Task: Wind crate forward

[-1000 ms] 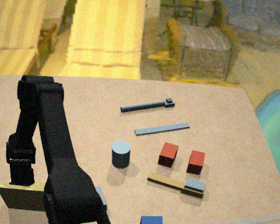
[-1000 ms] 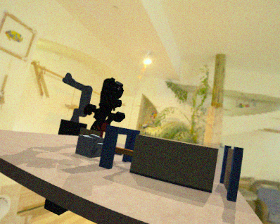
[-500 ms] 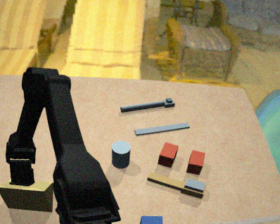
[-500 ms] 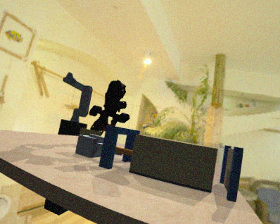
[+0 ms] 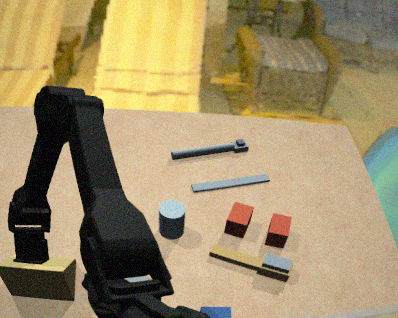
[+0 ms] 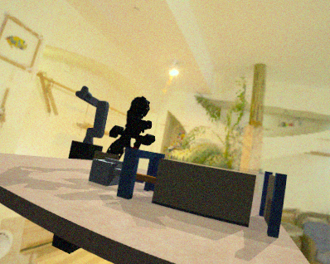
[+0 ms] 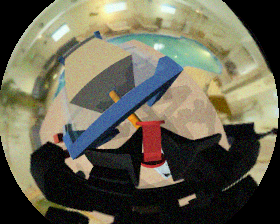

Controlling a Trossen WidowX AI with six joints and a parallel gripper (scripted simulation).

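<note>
Right now the blue frame is 50 mm ahead of my gripper tip, 10 mm to the left of it and 30 mm below it. From my gripper tip the other things lie so: winch handle (50 mm behind, 10 mm to the left, 30 mm below); then grey winch (130 mm behind, 10 mm to the left, 100 mm below); then red spool-shaped piece (10 mm behind, 10 mm to the left).
</note>
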